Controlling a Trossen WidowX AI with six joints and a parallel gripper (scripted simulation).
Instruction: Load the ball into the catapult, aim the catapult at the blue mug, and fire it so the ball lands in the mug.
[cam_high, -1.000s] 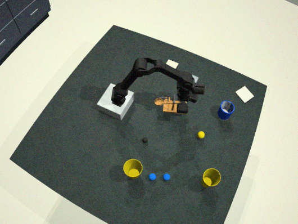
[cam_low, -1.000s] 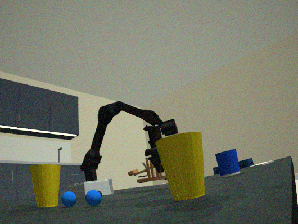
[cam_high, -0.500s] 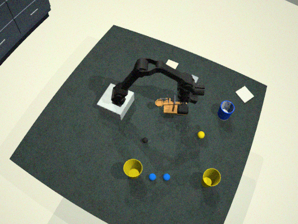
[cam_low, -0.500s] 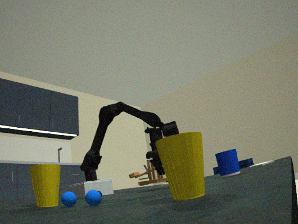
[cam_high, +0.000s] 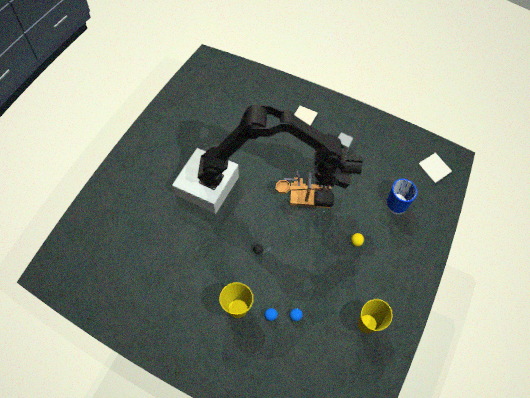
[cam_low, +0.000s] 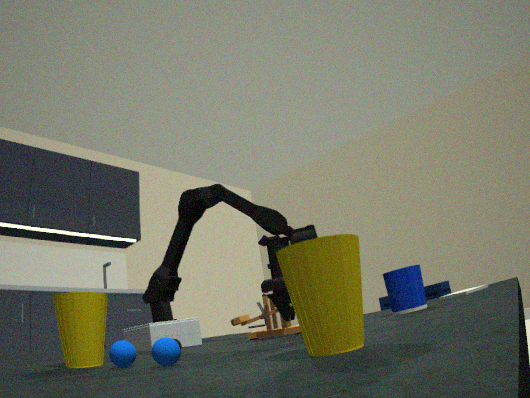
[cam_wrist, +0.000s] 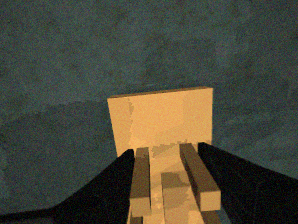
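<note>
My gripper tip is now 90 mm past the dark ball, 280 mm to the left of it and 20 mm above it. From my gripper tip the other things lie so: yellow ball (180 mm ahead, 90 mm to the right, 10 mm below); then wooden catapult (60 mm behind, 20 mm to the right, 20 mm above); then grey block (10 mm behind, 240 mm to the left, 10 mm below).
</note>
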